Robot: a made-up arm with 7 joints. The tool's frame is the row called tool. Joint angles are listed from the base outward.
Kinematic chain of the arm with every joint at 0, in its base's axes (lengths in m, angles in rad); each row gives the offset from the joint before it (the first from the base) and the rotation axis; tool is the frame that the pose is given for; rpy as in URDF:
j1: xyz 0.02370 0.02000 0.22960 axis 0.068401 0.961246 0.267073
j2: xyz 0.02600 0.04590 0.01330 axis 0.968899 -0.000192 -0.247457
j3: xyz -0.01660 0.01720 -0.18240 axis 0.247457 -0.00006 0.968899
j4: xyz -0.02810 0.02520 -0.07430 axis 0.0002 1 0.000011
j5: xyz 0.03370 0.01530 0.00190 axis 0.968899 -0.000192 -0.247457
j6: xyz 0.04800 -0.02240 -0.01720 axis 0.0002 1 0.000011
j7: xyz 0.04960 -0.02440 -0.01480 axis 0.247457 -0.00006 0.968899
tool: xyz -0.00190 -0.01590 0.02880 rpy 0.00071 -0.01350 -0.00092
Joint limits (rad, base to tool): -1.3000..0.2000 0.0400..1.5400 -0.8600..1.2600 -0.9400..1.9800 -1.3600..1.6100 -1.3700..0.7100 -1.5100..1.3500
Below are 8 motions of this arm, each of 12 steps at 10 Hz.
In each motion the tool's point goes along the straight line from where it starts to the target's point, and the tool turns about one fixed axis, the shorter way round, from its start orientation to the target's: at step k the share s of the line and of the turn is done. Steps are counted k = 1, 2, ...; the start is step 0. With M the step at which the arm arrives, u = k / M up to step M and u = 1 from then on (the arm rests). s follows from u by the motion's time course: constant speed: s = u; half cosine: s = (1 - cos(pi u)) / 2; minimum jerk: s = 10 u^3 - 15 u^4 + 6 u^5.
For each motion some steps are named. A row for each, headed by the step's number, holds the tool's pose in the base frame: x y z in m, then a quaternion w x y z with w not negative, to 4 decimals.
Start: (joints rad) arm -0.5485 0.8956 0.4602 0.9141 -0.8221 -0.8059 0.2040
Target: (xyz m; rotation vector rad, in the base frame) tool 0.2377 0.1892 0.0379 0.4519 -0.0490 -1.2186
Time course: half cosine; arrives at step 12
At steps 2, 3, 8, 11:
2: 0.2327 0.3110 0.1823 0.7944 0.0732 -0.4384 0.4140
3: 0.2332 0.3007 0.1700 0.8396 0.0920 -0.4191 0.3331
8: 0.2364 0.2218 0.0766 0.9106 0.1955 -0.1634 -0.3253
11: 0.2376 0.1914 0.0405 0.8062 0.2100 -0.0326 -0.5522

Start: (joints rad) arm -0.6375 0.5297 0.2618 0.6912 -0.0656 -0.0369 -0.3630
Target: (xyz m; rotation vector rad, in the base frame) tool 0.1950 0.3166 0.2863 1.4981 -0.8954 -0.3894
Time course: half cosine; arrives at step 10
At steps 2, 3, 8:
2: 0.2806 0.2159 0.0915 0.9795 0.1848 -0.0615 -0.0524
3: 0.2701 0.2282 0.1153 0.9593 0.2519 -0.1068 -0.0694
8: 0.2040 0.3060 0.2657 0.6817 0.6152 -0.3621 -0.1604

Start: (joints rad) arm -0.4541 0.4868 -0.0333 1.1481 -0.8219 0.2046 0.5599
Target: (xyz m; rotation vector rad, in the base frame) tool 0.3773 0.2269 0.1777 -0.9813 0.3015 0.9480
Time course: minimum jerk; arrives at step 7
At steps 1, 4, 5, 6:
1: 0.2626 0.2209 -0.0237 0.8031 0.0177 0.3793 0.4592
4: 0.3341 0.2246 0.1018 0.8070 -0.2831 0.2380 0.4605
5: 0.3603 0.2260 0.1479 0.7858 -0.3872 0.1787 0.4480
6: 0.3746 0.2268 0.1729 0.7693 -0.4415 0.1453 0.4384

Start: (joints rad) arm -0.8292 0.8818 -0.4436 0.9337 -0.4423 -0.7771 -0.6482
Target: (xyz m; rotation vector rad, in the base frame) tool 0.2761 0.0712 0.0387 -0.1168 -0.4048 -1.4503
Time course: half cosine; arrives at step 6
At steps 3, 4, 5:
3: 0.2842 0.1499 0.0988 0.8197 0.1227 -0.1911 -0.5259
4: 0.2802 0.1105 0.0687 0.7795 0.0351 -0.1888 -0.5963
5: 0.2772 0.0817 0.0467 0.7430 -0.0294 -0.1853 -0.6425

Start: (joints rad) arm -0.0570 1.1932 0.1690 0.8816 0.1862 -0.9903 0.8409
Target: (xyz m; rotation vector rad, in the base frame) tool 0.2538 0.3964 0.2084 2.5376 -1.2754 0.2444
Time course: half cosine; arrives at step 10
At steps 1, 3, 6, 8, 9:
1: 0.1586 0.3411 0.1139 0.7112 0.6005 -0.3246 0.1681
3: 0.1763 0.3514 0.1315 0.6225 0.6772 -0.3594 0.1572
6: 0.2201 0.3768 0.1749 0.3665 0.8208 -0.4211 0.1207
8: 0.2445 0.3910 0.1991 0.2075 0.8689 -0.4391 0.0953
9: 0.2514 0.3950 0.2060 0.1611 0.8781 -0.4420 0.0875

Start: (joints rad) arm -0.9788 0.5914 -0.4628 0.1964 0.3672 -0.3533 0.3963
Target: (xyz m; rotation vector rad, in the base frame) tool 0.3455 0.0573 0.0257 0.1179 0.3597 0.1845
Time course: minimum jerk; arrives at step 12
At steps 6, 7, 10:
6: 0.3264 0.0769 0.0851 0.9460 0.2421 -0.2141 -0.0263
7: 0.3323 0.0709 0.0669 0.9773 0.1894 -0.0946 0.0104
10: 0.3441 0.0587 0.0299 0.9823 0.0724 0.1509 0.0835

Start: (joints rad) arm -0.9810 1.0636 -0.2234 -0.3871 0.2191 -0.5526 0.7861
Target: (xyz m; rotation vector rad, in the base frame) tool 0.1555 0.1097 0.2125 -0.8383 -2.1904 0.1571
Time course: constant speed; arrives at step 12
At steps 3, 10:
3: 0.2061 0.1458 0.2384 0.4604 0.0920 -0.8828 -0.0103
10: 0.1667 0.1177 0.2182 0.4090 -0.2382 -0.8797 0.0462

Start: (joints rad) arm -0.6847 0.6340 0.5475 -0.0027 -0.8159 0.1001 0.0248
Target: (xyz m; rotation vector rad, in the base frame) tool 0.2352 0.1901 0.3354 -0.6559 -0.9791 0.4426
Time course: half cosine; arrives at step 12
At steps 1, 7, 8, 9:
1: 0.2325 0.2148 0.2168 0.8815 -0.1499 -0.4318 0.1183
7: 0.2342 0.1994 0.2907 0.8398 -0.2487 -0.4501 0.1743
8: 0.2345 0.1964 0.3052 0.8300 -0.2677 -0.4529 0.1851
9: 0.2348 0.1938 0.3177 0.8213 -0.2840 -0.4551 0.1942

